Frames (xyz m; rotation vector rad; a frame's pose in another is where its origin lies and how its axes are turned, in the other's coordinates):
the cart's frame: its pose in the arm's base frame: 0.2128 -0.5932 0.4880 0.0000 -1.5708 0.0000
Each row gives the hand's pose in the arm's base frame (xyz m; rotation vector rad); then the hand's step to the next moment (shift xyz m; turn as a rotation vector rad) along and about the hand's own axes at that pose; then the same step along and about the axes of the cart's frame.
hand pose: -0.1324 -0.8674 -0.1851 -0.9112 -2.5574 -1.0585
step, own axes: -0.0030 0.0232 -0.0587 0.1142 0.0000 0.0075
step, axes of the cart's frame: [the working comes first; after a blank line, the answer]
step, axes of the arm's base frame: 0.0153 -0.0298 0.0536 -0.0890 0.0578 0.0429

0.0536 -0.0298 -0.0153 0.0429 0.0578 0.0890
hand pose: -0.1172 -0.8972 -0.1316 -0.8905 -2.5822 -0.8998
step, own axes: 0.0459 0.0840 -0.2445 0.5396 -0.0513 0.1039
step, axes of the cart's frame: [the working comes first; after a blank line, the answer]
step, axes of the arm's base frame: 0.0283 -0.0815 0.2480 -0.4560 0.2845 0.1256

0.2480 -0.0815 -0.0283 0.1256 0.2845 0.4560
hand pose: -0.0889 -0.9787 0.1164 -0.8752 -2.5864 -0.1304
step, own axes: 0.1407 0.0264 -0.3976 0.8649 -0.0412 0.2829
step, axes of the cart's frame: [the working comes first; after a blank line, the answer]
step, axes of the arm's base frame: 0.0520 0.0152 0.4191 -0.7465 0.5136 0.0933

0.4191 0.0152 -0.0520 0.0933 0.5136 0.7465
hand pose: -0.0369 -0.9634 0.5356 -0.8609 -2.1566 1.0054
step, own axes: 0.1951 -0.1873 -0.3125 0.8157 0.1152 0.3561
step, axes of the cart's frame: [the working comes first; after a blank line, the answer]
step, axes of the arm's base frame: 0.0549 0.1848 0.3656 -0.7235 0.5243 -0.0845

0.3656 0.1848 -0.0549 -0.0845 0.5243 0.7235
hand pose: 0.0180 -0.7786 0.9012 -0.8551 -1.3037 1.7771
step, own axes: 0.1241 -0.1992 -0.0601 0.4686 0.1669 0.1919
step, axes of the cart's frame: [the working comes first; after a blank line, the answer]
step, axes of the arm's base frame: 0.0276 0.1735 0.1669 -0.4235 0.2876 -0.1488

0.1669 0.1735 -0.0276 -0.1488 0.2876 0.4236
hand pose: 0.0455 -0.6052 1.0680 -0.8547 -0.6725 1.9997
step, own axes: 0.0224 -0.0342 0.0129 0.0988 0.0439 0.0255
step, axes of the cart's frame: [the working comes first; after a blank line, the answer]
step, axes of the arm's base frame: -0.0026 0.0345 0.0253 -0.0820 0.0584 -0.0469

0.0253 0.0345 0.0026 -0.0469 0.0584 0.0820
